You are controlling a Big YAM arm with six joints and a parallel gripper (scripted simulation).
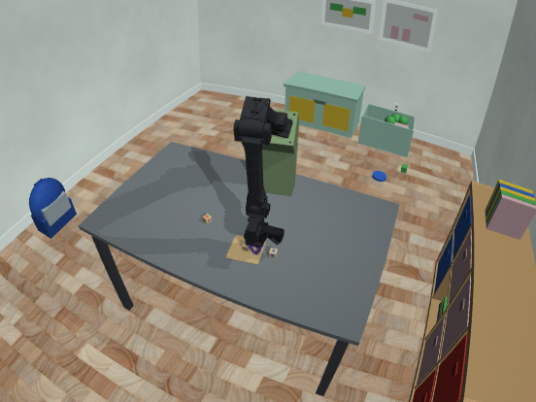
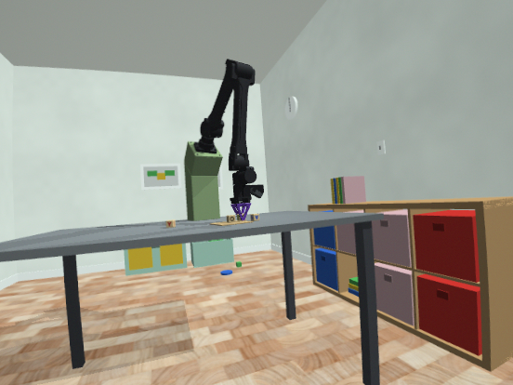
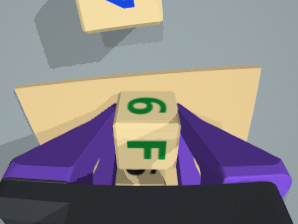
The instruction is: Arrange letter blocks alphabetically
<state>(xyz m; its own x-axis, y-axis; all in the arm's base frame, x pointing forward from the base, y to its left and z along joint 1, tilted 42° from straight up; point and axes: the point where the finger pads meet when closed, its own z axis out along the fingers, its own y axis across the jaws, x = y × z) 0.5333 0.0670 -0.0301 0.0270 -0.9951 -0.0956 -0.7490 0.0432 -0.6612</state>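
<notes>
Right now my hand is 5 cm to the left of the wooden block. Also, from my hand: mat 5 cm to the right, 1 cm below.
</notes>
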